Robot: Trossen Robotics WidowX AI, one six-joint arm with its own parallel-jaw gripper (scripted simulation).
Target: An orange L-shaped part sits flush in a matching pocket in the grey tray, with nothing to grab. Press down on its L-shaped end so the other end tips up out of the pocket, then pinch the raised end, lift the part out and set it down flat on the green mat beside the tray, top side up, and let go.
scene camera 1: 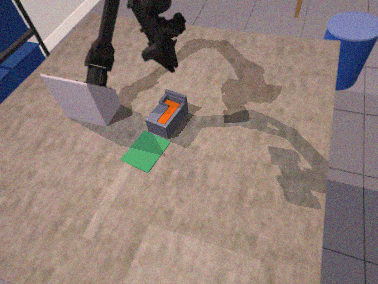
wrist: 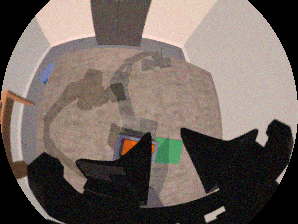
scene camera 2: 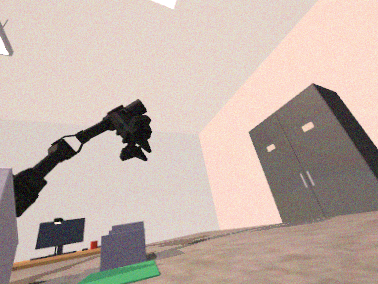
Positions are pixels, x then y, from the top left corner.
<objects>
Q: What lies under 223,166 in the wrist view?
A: My gripper.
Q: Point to a green mat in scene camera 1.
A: At 146,150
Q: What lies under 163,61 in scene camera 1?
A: My gripper.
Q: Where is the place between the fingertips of my gripper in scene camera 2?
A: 148,156
</objects>
